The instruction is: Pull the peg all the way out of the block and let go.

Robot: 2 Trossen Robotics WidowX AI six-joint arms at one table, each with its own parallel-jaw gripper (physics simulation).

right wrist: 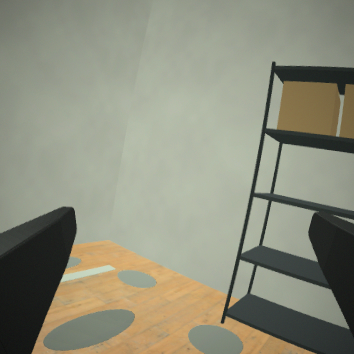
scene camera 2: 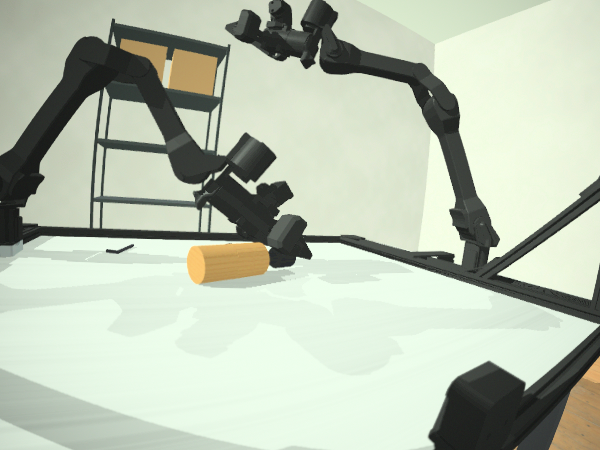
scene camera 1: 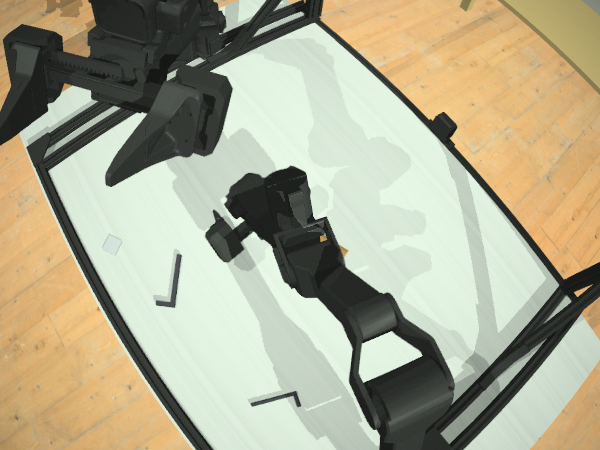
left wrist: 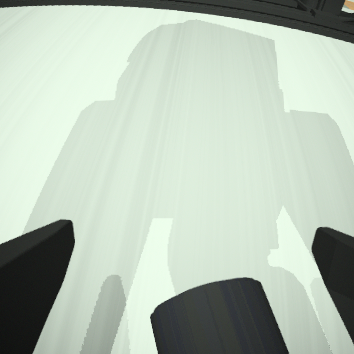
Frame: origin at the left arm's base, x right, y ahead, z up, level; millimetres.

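Seen in the pictures: left gripper, fingertip midpoint: [scene camera 2: 297,252] [left wrist: 197,237]; right gripper, fingertip midpoint: [right wrist: 196,222] [scene camera 1: 47,160]; right arm's base, origin of the base link: [scene camera 2: 473,270] [scene camera 1: 206,46] [left wrist: 317,7].
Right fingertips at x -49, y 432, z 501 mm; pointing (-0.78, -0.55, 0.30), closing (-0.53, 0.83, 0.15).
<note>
A point is followed by its place in that frame.
The block, an orange wooden cylinder [scene camera 2: 227,262] @[x 220, y 368, z 16 mm], lies on its side on the table in scene camera 2; small bits of it [scene camera 1: 344,251] @[x 218, y 333, z 32 mm] show under the left arm in scene camera 1. The black peg's round head [scene camera 2: 281,258] @[x 181, y 482, z 10 mm] [left wrist: 217,317] @[x 153, y 504, z 26 mm] shows at the block's right end in scene camera 2; its shaft is hidden. My left gripper [scene camera 2: 304,250] @[x 151, y 534, z 13 mm] [left wrist: 197,237] @[x 151, y 534, z 13 mm] is open and low over the table, with the peg head between and behind its fingertips in the left wrist view, nearer the camera. My right gripper [scene camera 1: 54,162] @[x -49, y 432, z 501 mm] [right wrist: 196,222] @[x -49, y 432, z 501 mm] is open and empty, high above the table.
Dark L-shaped pieces [scene camera 1: 175,282] @[x -25, y 487, z -11 mm] [scene camera 1: 275,398] @[x -27, y 228, z -13 mm] [scene camera 2: 120,249] @[x -6, y 219, z -13 mm] and a pale square [scene camera 1: 112,244] @[x -78, y 624, z -16 mm] lie on the table. A black rail [scene camera 1: 400,90] @[x 593, y 513, z -24 mm] borders it, with a black box [scene camera 1: 443,127] @[x 567, y 383, z 24 mm] [scene camera 2: 477,407] @[x 585, y 362, z 30 mm] on one side. A shelf unit [right wrist: 247,225] stands beyond.
</note>
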